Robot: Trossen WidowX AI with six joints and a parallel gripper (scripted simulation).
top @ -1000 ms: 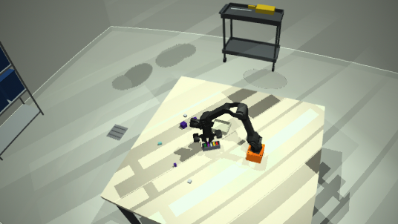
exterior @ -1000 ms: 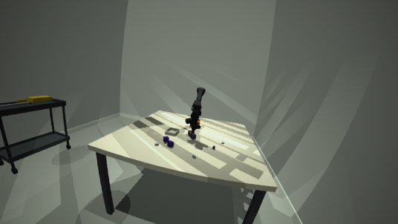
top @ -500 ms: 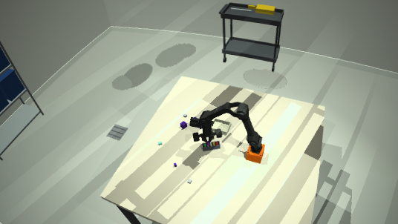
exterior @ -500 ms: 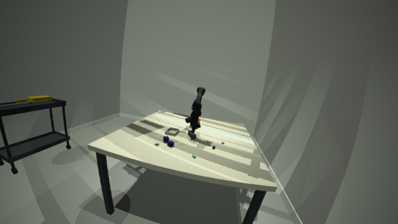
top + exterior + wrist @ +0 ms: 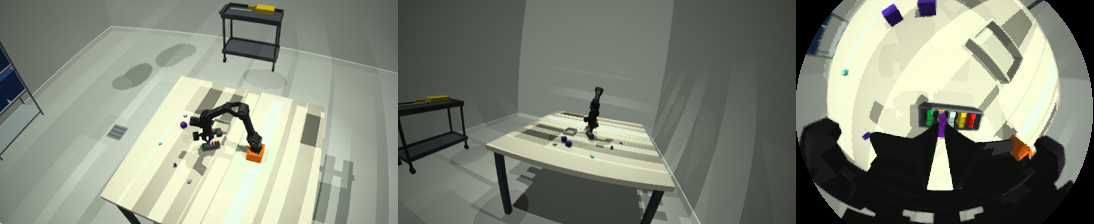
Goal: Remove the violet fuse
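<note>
My gripper tip is 20 cm to the left of the shallow white tray, 6 cm above it and 2 cm short of it. Also, from my gripper tip: teal fuse: 32 cm ahead, 14 cm to the left, 6 cm below; dark purple fuse: 24 cm to the left, 11 cm ahead, 5 cm below.
</note>
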